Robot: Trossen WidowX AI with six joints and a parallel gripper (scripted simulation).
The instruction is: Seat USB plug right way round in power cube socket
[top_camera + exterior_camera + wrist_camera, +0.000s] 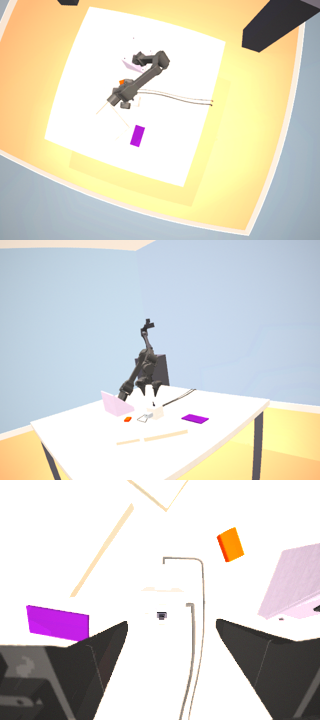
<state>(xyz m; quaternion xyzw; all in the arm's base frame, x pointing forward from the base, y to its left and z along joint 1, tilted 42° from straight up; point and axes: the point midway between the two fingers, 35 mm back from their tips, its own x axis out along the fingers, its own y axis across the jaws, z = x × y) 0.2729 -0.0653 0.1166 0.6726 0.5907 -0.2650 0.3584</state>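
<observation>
Right now the dark USB plug is 1 cm ahead of my gripper tip, 1 cm to the left of it and 6 cm below it. From my gripper tip the other things lie so: orange block (13 cm behind, 11 cm to the right, 14 cm below); then purple card (28 cm ahead, 9 cm to the left, 15 cm below).
</observation>
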